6 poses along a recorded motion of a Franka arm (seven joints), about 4.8 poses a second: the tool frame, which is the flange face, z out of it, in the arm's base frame.
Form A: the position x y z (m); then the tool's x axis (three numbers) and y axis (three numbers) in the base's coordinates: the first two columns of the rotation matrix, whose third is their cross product.
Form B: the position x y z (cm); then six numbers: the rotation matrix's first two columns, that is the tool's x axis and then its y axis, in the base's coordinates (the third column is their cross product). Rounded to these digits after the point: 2 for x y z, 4 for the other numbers.
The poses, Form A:
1: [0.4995 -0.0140 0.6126 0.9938 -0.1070 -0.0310 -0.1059 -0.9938 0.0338]
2: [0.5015 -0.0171 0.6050 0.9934 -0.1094 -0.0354 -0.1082 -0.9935 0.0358]
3: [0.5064 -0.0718 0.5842 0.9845 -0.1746 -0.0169 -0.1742 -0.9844 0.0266]
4: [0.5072 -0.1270 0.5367 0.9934 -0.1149 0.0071 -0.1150 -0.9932 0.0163]
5: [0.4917 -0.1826 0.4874 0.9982 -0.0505 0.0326 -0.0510 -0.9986 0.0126]
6: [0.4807 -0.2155 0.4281 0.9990 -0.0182 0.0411 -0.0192 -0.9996 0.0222]
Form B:
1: [49.95 -1.40 61.26 0.9938 -0.1070 -0.0310 -0.1059 -0.9938 0.0338]
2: [50.15 -1.71 60.50 0.9934 -0.1094 -0.0354 -0.1082 -0.9935 0.0358]
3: [50.64 -7.18 58.42 0.9845 -0.1746 -0.0169 -0.1742 -0.9844 0.0266]
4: [50.72 -12.70 53.67 0.9934 -0.1149 0.0071 -0.1150 -0.9932 0.0163]
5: [49.17 -18.26 48.74 0.9982 -0.0505 0.0326 -0.0510 -0.9986 0.0126]
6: [48.07 -21.55 42.81 0.9990 -0.0182 0.0411 -0.0192 -0.9996 0.0222]
